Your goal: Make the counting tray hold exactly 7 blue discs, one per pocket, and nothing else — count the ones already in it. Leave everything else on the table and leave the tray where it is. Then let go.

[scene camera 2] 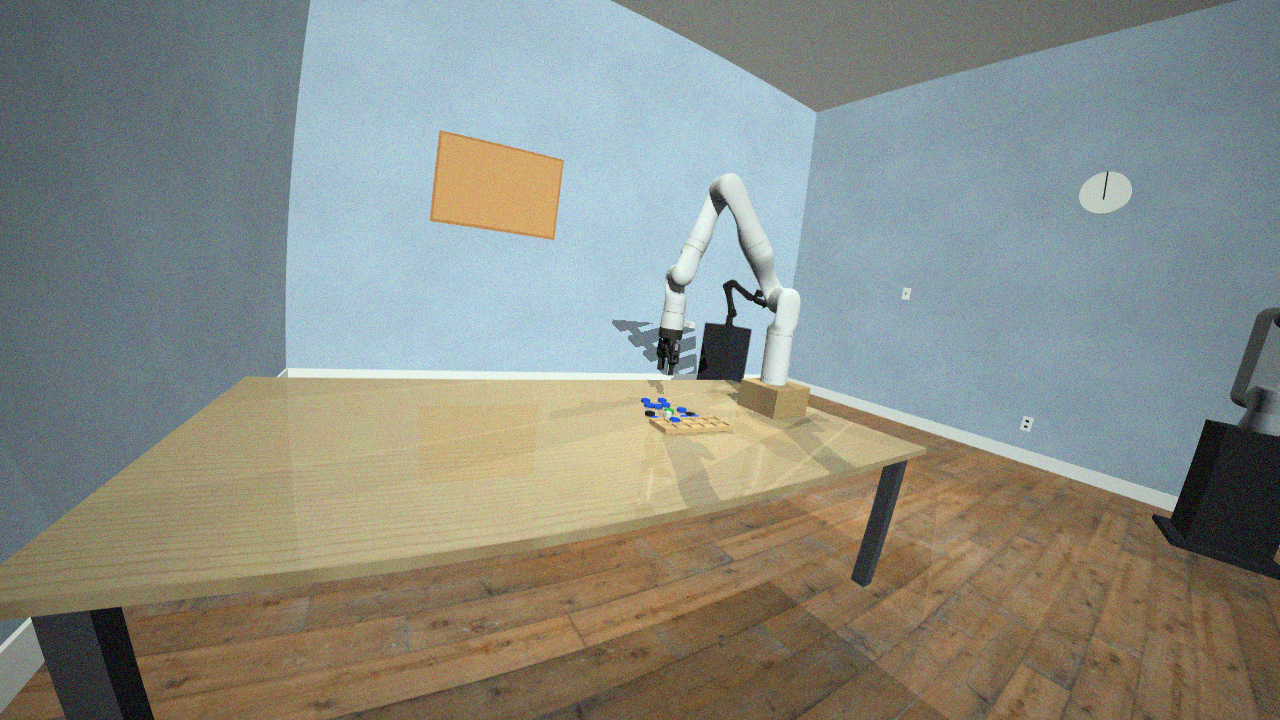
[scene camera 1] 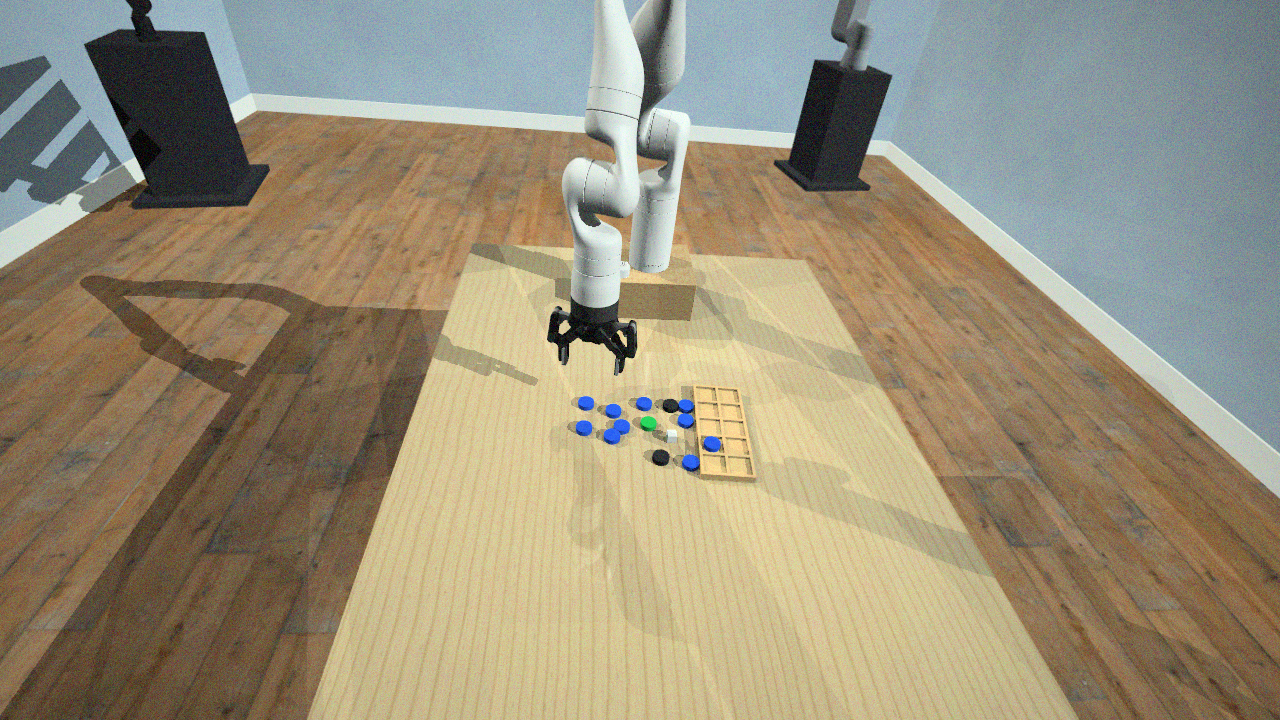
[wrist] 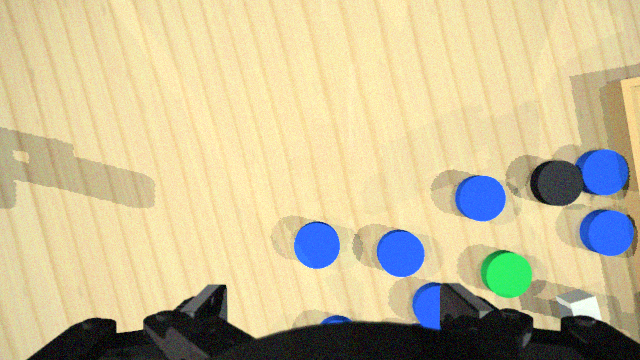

Scene:
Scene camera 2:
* my gripper: 664,372
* wooden counting tray: 698,424
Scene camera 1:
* my gripper: 591,367
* wooden counting tray: 718,410
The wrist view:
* my gripper: 333,308
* wooden counting tray: 615,92
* green disc: 507,274, on the table
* small white cube: 577,302, on the table
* blue disc: 316,245, on the table
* blue disc: 482,198, on the table
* blue disc: 602,231, on the table
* blue disc: 425,304, on the table
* blue disc: 400,253, on the table

